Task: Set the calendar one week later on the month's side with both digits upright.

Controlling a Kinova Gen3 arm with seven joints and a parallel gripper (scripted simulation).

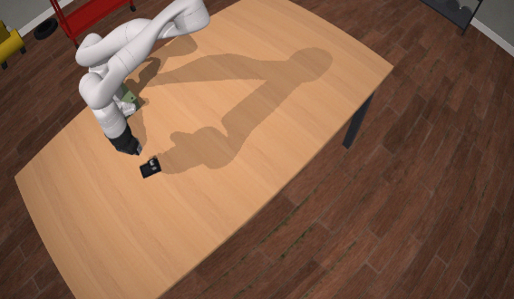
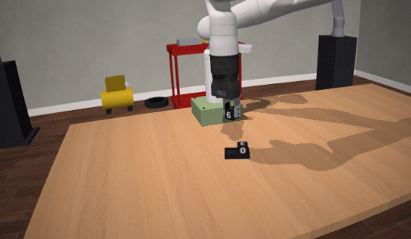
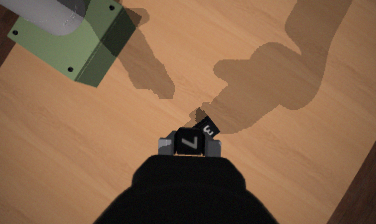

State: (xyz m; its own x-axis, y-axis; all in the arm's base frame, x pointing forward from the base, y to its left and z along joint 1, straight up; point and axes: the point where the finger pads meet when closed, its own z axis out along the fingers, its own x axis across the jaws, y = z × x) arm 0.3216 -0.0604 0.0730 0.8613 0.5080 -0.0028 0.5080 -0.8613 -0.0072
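The black calendar tray lies 20 mm ahead of my hand, 10 mm to the left of it and 130 mm below it.
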